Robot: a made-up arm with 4 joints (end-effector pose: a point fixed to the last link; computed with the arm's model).
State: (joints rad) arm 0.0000 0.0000 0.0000 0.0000
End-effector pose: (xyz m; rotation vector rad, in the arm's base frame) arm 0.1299 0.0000 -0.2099 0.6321 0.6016 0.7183
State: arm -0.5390 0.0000 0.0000 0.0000
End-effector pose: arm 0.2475 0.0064 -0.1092 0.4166 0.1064 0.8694
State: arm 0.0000 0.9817 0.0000 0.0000
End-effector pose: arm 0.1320 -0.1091 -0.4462 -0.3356 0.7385 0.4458
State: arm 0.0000 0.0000 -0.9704 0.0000
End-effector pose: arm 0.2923 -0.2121 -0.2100 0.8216 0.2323 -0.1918
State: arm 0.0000 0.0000 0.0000 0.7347
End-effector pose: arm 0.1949 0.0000 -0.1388 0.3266 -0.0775 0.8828
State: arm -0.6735 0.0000 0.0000 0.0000
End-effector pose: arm 0.2671 0.0081 -0.0754 0.3597 -0.0177 0.9002
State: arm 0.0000 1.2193 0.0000 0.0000
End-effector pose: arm 0.1388 -0.1651 -0.4794 -0.5678 0.7538 0.3668
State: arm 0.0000 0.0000 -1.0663 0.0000
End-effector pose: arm 0.2956 -0.2394 -0.2100 0.8334 0.1930 -0.2818
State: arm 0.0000 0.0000 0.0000 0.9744
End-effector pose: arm 0.2030 0.0000 -0.1077 0.2195 -0.2991 0.9190
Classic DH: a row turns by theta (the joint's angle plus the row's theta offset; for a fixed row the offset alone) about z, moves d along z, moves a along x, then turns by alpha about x. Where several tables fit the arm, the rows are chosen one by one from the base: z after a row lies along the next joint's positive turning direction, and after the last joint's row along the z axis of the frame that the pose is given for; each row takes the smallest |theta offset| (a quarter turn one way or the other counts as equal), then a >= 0, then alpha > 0; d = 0 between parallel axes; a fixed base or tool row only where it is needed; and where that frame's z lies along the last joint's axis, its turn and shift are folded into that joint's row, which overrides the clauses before.
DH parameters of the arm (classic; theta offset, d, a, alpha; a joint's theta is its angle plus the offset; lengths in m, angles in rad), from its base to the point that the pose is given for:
base (fixed): 0.0219 0.0536 0.0063 -1.6086
joint 1: -1.5119 -0.2896 -0.2811 1.7083
joint 2: 1.5413 -0.0198 0.0375 1.5074
joint 3: 1.4134 0.1272 -0.06 -1.5708
joint 4: -0.8055 -0.2469 -0.1281 1.2537
tool (fixed): -2.2394 -0.042 0 0

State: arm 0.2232 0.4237 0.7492 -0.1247
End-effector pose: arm -0.1797 -0.0288 -0.3118 0.1563 1.3810 1.1598
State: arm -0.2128 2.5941 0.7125 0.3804
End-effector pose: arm 0.1477 -0.5664 -0.4111 -1.8379 1.4051 -0.0167
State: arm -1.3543 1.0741 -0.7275 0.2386
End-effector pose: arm 0.4140 -0.1491 0.2547 -0.4123 -1.2963 -0.1683
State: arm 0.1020 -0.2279 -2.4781 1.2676
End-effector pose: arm -0.0034 -0.6097 -0.1349 -0.4627 -0.0012 -1.4529
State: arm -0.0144 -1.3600 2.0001 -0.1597
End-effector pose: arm -0.2552 -0.3088 -0.1447 0.3157 -0.4235 2.6889
